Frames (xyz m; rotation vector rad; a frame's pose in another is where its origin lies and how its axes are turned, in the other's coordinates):
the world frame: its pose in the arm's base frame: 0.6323 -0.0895 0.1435 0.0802 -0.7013 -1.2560
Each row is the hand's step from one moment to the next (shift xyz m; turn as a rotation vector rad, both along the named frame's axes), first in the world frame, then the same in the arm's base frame.
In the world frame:
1: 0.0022 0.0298 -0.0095 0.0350 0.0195 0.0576
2: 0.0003 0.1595 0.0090 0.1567 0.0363 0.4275
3: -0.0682 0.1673 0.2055 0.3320 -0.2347 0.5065
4: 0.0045 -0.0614 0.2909 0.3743 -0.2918 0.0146
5: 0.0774 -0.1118 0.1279 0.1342 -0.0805 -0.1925
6: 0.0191 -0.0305 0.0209 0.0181 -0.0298 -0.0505
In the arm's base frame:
1: 0.0303 0.0051 0.0061 -0.0092 -0.0064 0.0693
2: 0.1294 0.0561 0.0750 -0.1731 0.0073 0.4226
3: 0.0238 0.1813 0.2036 -0.4192 -0.2145 0.4473
4: -0.2037 0.0668 0.2060 -0.2035 -0.4258 0.0525
5: -0.1509 -0.0661 0.0878 0.0511 -0.2067 -0.1274
6: -0.0341 -0.0206 0.0120 0.0038 -0.0419 -0.0446

